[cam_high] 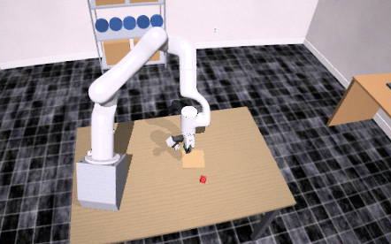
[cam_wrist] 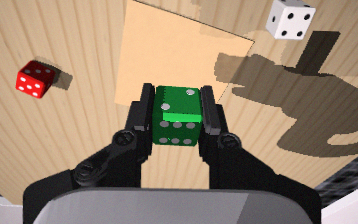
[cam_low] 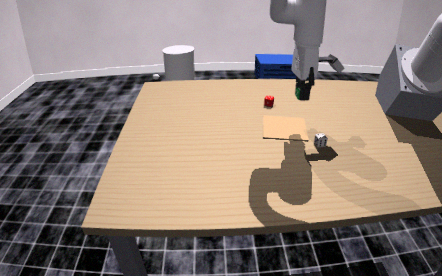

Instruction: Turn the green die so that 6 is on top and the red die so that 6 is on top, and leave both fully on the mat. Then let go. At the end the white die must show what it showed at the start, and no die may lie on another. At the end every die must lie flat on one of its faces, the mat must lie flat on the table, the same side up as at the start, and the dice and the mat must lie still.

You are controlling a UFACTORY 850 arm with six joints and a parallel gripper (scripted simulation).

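The tan mat is 12 cm below my hand and 5 cm ahead of it. Round my hand: red die (17 cm to the right, 11 cm below, 5 cm ahead); green die (1 cm below); white die (11 cm to the left, 11 cm below, 3 cm behind).
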